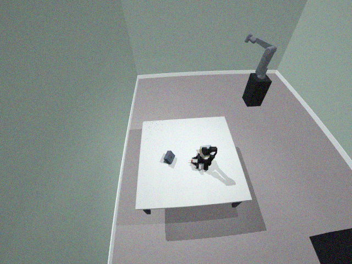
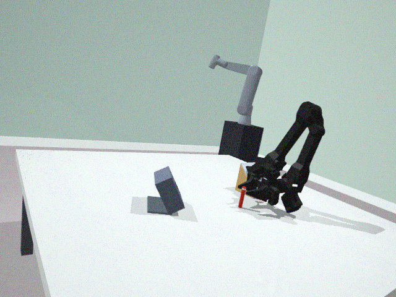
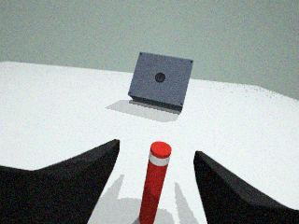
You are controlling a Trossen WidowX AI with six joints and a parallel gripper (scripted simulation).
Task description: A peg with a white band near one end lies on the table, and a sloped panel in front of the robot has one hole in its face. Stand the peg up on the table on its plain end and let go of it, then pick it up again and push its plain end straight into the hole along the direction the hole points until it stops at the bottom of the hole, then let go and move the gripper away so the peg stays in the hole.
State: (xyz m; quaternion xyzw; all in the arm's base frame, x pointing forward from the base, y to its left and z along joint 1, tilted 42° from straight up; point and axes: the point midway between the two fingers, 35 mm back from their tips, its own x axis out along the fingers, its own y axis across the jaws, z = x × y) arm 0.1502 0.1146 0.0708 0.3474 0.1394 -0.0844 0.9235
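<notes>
The red peg lies 1 cm behind my gripper tip and 1 cm below it. From my gripper tip the other things lie so: grey sloped panel: 27 cm ahead, 7 cm to the right, 1 cm below.
</notes>
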